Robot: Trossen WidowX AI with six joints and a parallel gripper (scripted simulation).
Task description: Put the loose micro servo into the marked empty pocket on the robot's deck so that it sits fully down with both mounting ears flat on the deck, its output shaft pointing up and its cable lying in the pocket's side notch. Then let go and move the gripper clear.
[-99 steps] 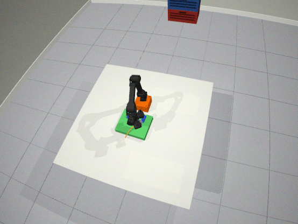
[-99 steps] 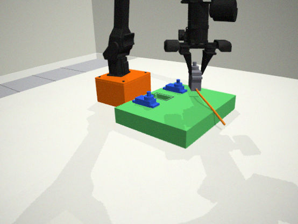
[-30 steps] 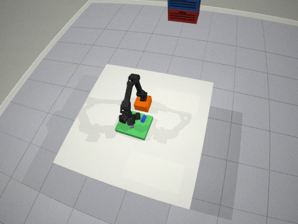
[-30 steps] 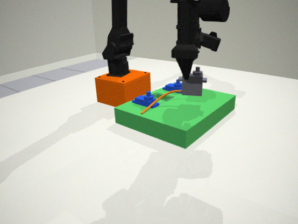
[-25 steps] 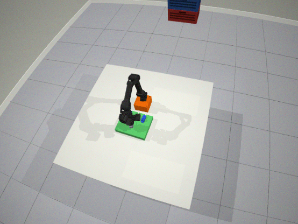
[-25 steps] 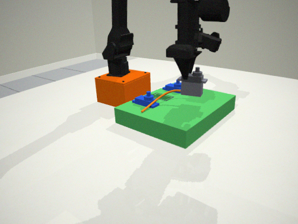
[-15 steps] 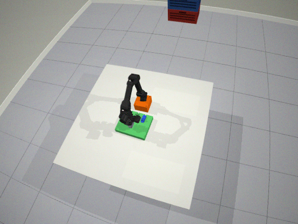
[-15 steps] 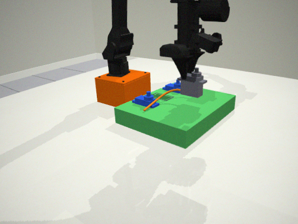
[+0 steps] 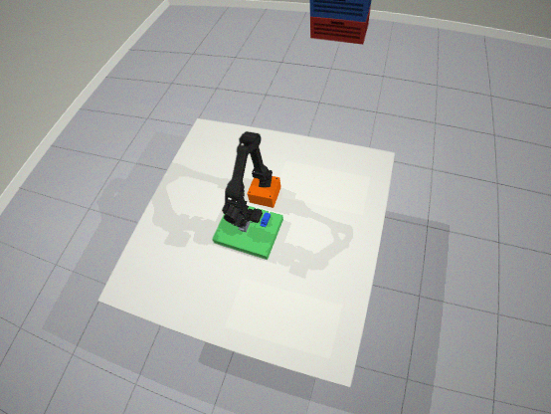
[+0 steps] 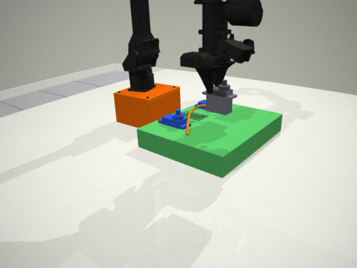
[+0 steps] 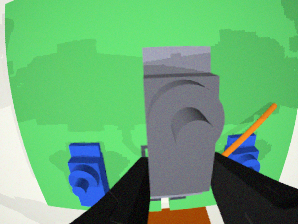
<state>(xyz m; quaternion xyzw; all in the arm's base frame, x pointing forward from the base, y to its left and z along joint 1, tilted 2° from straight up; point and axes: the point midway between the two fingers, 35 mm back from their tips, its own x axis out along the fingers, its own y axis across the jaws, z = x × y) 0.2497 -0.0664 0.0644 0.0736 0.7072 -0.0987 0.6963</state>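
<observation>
The green deck lies 100 mm below my gripper tip, 40 mm ahead of it and 10 mm to the right of it.
</observation>
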